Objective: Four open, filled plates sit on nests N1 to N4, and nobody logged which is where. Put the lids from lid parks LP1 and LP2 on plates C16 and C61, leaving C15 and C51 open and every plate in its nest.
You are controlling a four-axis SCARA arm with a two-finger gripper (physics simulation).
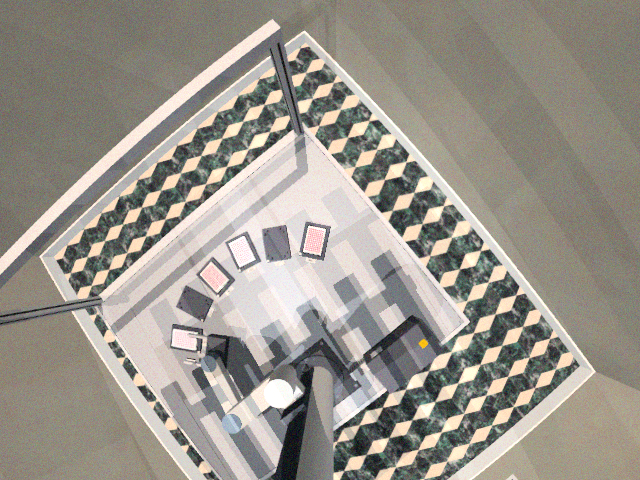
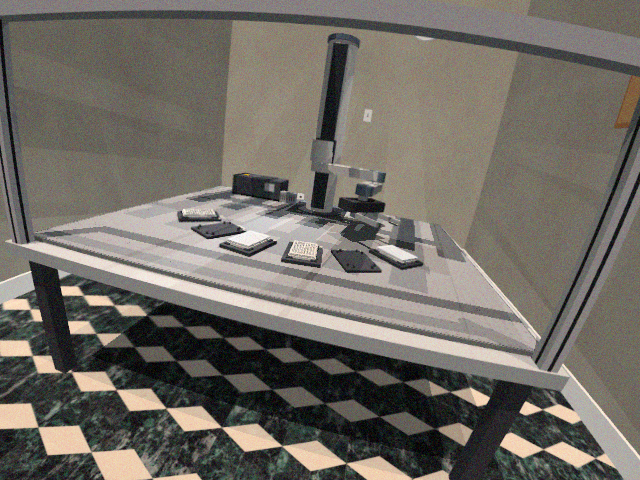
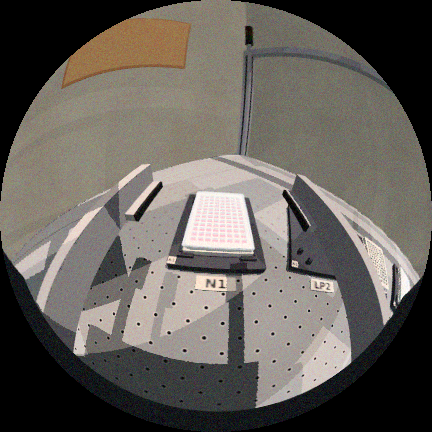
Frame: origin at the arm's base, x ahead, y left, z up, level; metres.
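Seen in the pictures: gripper, fingertip midpoint: [image 1: 186, 347] [image 2: 389, 224] [image 3: 223, 175]; arm's base at its link origin: [image 1: 317, 379] [image 2: 318, 212].
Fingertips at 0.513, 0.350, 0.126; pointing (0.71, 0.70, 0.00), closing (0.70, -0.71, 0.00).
Offsets run from my fingertips to a thing's middle, as dx, dy, dz. "spot": to the spot under its first point.
My gripper [image 1: 193, 348] [image 2: 383, 222] [image 3: 223, 175] is open and empty, above the table by nest N1 {spot: -0.037, +0.037, -0.101} [image 3: 175, 252]. The plate on N1 {+0.046, +0.045, -0.089} [image 1: 183, 338] [image 2: 397, 253] [image 3: 218, 220] shows pink wells and looks covered by a clear lid. Beside it, lid park LP2 {+0.157, -0.099, -0.103} [image 1: 194, 302] [image 2: 355, 260] [image 3: 300, 240] is dark and shows no lid. Further along the arc are a pink plate {+0.191, -0.269, -0.094} [image 1: 215, 276] [image 2: 303, 250] that looks open, a whiter plate {+0.201, -0.458, -0.089} [image 1: 242, 251] [image 2: 249, 240] that looks lidded, dark bare LP1 {+0.126, -0.611, -0.103} [image 1: 277, 242] [image 2: 217, 229], and another open-looking pink plate {+0.020, -0.764, -0.094} [image 1: 315, 240] [image 2: 200, 213]. Plate codes are unreadable.
The arm column [image 1: 316, 423] [image 2: 336, 98] stands behind the arc of nests. A dark box [image 1: 408, 356] [image 2: 258, 186] with a yellow mark stands beside it. Frame posts [image 1: 286, 87] [image 2: 589, 237] rise at the table corners, and a beam [image 1: 155, 124] joins them.
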